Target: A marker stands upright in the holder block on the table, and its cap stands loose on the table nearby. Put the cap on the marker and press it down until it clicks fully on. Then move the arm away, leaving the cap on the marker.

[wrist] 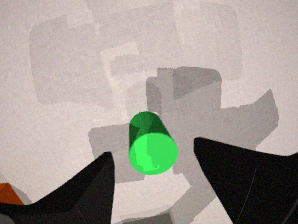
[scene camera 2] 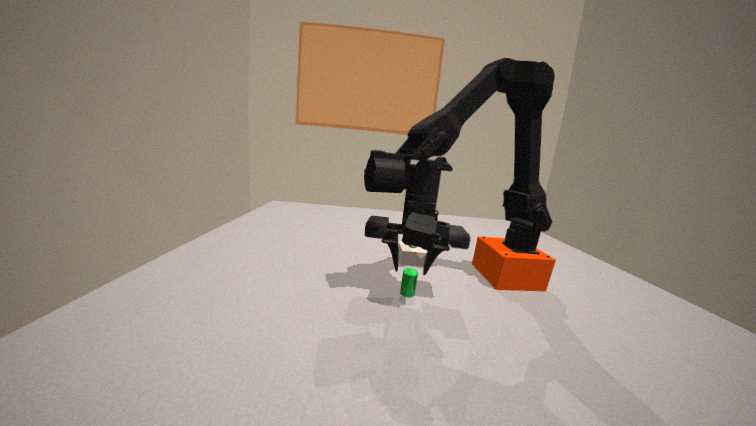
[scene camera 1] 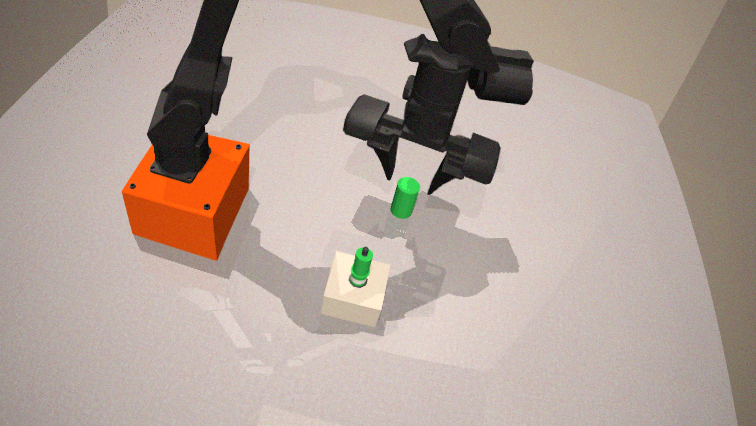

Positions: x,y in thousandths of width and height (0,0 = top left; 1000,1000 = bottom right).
Scene:
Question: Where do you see a green cap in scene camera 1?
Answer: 538,454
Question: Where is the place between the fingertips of my gripper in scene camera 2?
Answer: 543,640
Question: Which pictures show my gripper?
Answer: The wrist view, scene camera 2 and scene camera 1: all of them.

